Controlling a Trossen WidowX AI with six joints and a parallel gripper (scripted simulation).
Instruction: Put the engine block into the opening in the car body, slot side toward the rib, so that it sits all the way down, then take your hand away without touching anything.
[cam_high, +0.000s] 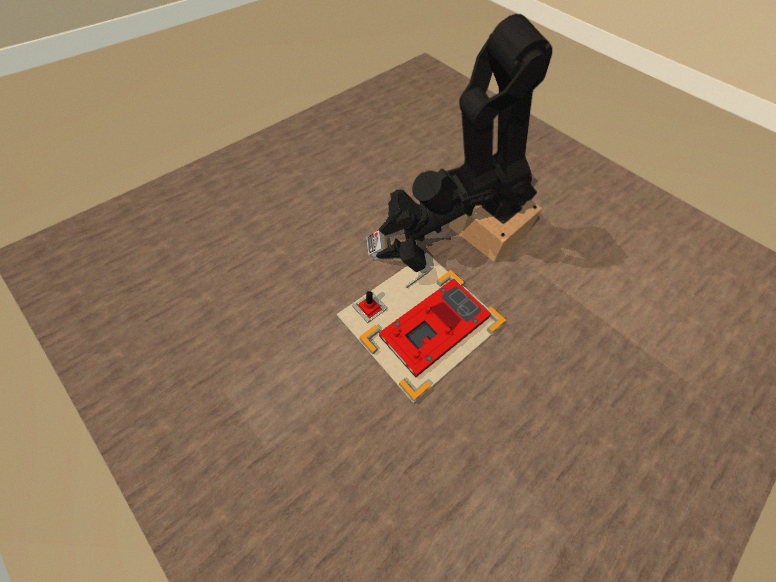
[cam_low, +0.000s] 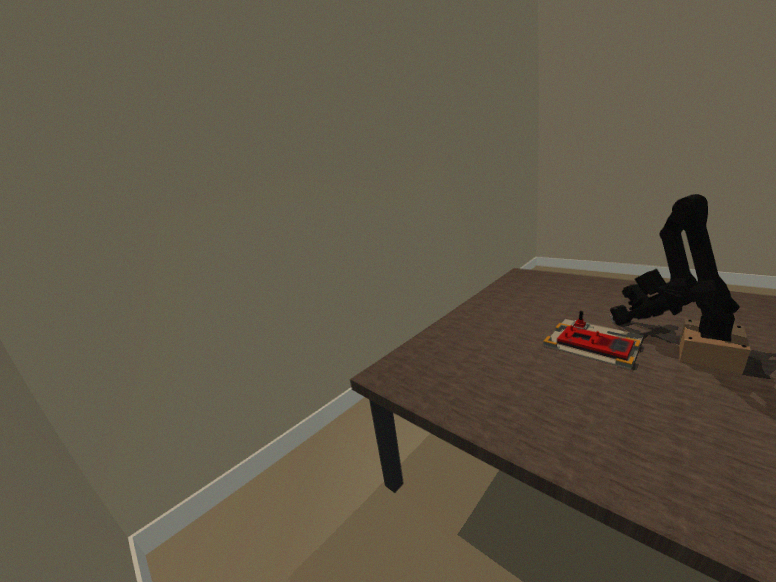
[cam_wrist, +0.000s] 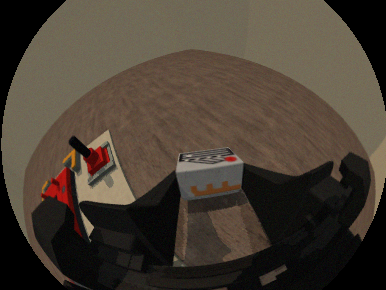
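My gripper tip is right at the engine block.
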